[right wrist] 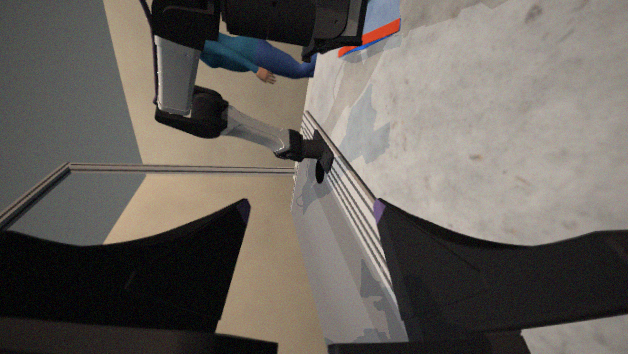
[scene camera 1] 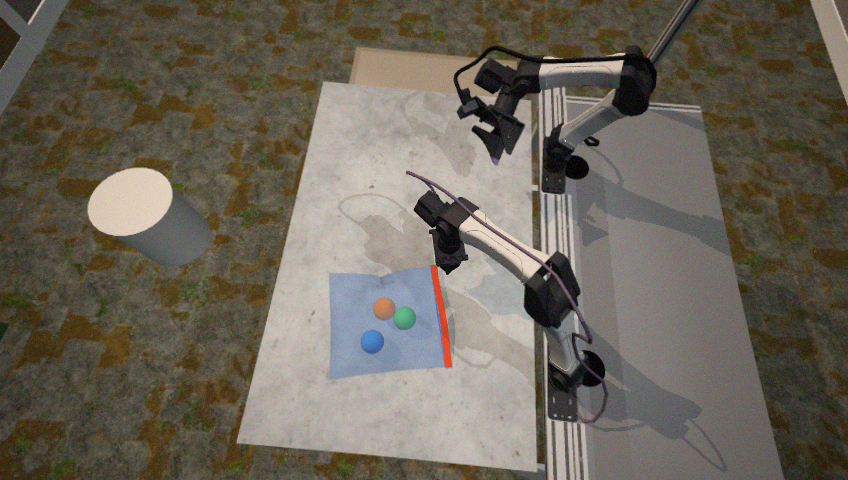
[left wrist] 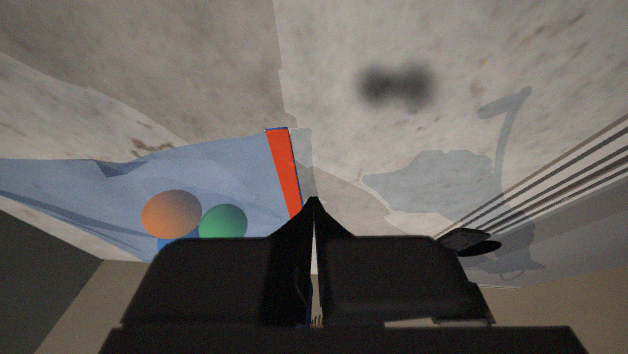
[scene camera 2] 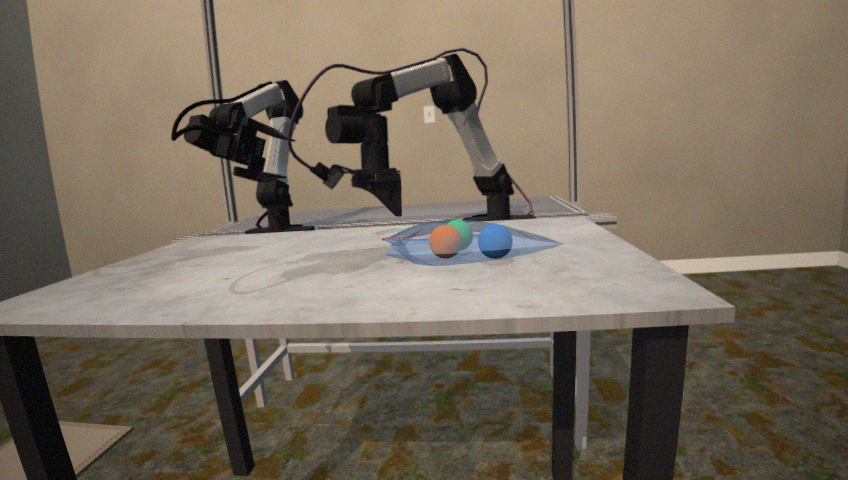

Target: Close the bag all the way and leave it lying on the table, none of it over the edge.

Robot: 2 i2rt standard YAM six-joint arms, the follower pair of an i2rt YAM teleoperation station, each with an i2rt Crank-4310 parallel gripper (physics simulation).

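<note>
A see-through blue bag lies flat on the table, with an orange ball, a green ball and a blue ball inside. A red strip runs along its mouth edge; the strip looks fairly straight. My left gripper is shut and empty, above the table beside the strip's upper end in scene camera 1. My right gripper is open and empty, far from the bag.
The bag lies inside the edges of the pale table. The rail of the arm mounts runs along the table's right side in scene camera 1. A white cylinder stands on the floor at the left. Part of a person shows in the right wrist view.
</note>
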